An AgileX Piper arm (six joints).
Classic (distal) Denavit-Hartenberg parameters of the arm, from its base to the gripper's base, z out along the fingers. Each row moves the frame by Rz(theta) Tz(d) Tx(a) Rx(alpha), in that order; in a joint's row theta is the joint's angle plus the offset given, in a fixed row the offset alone. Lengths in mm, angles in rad.
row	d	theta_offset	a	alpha
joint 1	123.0	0.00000	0.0	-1.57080
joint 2	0.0	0.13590	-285.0	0.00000
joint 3	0.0	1.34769	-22.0	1.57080
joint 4	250.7	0.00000	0.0	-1.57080
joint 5	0.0	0.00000	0.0	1.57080
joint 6	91.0	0.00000	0.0	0.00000
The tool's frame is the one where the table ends.
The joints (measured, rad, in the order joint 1, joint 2, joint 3, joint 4, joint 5, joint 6), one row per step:
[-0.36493, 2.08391, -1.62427, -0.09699, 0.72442, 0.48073]
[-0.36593, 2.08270, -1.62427, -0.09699, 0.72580, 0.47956]
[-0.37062, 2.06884, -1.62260, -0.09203, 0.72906, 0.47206]
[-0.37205, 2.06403, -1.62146, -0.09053, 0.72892, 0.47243]
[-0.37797, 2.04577, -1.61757, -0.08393, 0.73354, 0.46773]
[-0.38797, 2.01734, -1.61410, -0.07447, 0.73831, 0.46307]
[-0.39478, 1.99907, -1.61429, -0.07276, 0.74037, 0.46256]
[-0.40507, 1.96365, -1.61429, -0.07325, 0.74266, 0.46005]
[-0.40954, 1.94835, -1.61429, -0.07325, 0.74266, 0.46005]
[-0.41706, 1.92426, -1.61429, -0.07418, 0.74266, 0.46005]
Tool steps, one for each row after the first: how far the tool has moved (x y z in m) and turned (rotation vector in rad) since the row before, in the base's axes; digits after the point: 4 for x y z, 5 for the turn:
[-0.0004, -0.0004, 0.0005, -0.00046, 0.00043, -0.00009]
[-0.0022, -0.0011, 0.0057, -0.00206, -0.00829, -0.00011]
[-0.0007, -0.0003, 0.0019, 0.00008, -0.00414, -0.00227]
[-0.0032, -0.0012, 0.0069, 0.00010, -0.01024, -0.00442]
[-0.0049, -0.0023, 0.0115, -0.00136, -0.02097, -0.00934]
[-0.0031, -0.0019, 0.0081, -0.00502, -0.01565, -0.00703]
[-0.0058, -0.0025, 0.0156, -0.01454, -0.02970, -0.00818]
[-0.0026, -0.0010, 0.0067, -0.00606, -0.01405, -0.00447]
[-0.0044, -0.0017, 0.0105, -0.01050, -0.02170, -0.00730]

